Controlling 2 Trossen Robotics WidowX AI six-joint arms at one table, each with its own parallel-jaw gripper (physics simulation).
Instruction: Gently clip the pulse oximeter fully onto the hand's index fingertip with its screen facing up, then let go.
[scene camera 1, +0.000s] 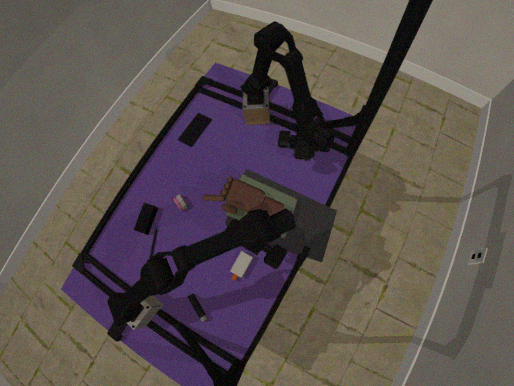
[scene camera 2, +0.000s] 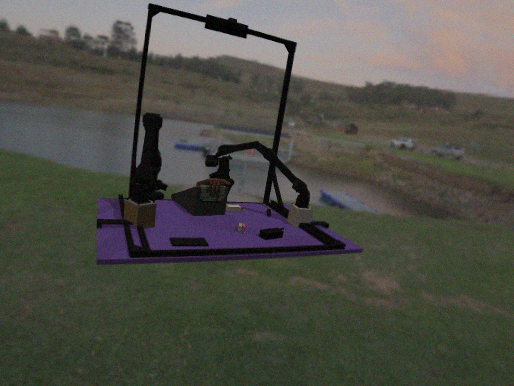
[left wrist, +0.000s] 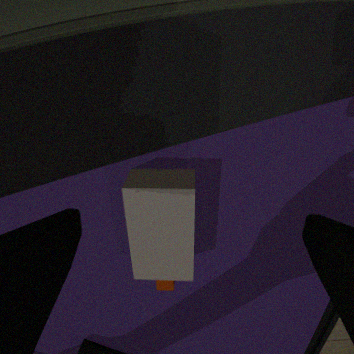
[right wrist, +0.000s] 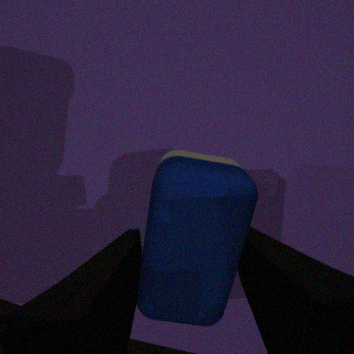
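Seen in the pictures: left gripper, between the fingertips: (left wrist: 194, 223); right gripper, between the fingertips: (right wrist: 186, 236); left arm's base, origin of its link: (scene camera 1: 132, 308) (scene camera 2: 301, 206); right arm's base, origin of its link: (scene camera 1: 255, 97) (scene camera 2: 140, 201).
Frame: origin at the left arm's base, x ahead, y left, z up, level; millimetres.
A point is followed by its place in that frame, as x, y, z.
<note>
The pulse oximeter (right wrist: 197, 250) @(808, -124, -73), a blue rounded body with a pale edge, stands between the fingers of my right gripper (right wrist: 186, 236) @(816, -123, -95) (scene camera 1: 303, 151) @(816, -123, -95), which touch both its long sides. It is hidden in the scene views, and its screen cannot be made out. The brown hand (scene camera 1: 246, 194) @(515, -98, 85) (scene camera 2: 214, 183) @(506, -23, 82) rests palm-down or palm-up, I cannot tell which. One extended finger (scene camera 1: 214, 198) points left in scene camera 1, apart from the right gripper. My left gripper (left wrist: 194, 223) @(401, -200, -16) is open above a white box (left wrist: 162, 235) @(342, -187, -77) (scene camera 1: 243, 263) @(345, -190, -77) with an orange tip.
A grey sloped stand (scene camera 1: 320, 230) @(587, -339, -65) (scene camera 2: 200, 205) @(559, -43, -46) bears the hand. A pink and white block (scene camera 1: 180, 202) @(380, 132, -74) (scene camera 2: 241, 228) @(388, 165, -85), a black box (scene camera 1: 146, 218) @(253, 201, -71) (scene camera 2: 271, 233) @(263, 243, -75), a flat black slab (scene camera 1: 195, 129) @(656, 307, -97) (scene camera 2: 189, 242) @(657, 328, -97) and a dark cylinder (scene camera 1: 197, 306) @(132, -153, -81) lie on the purple table.
</note>
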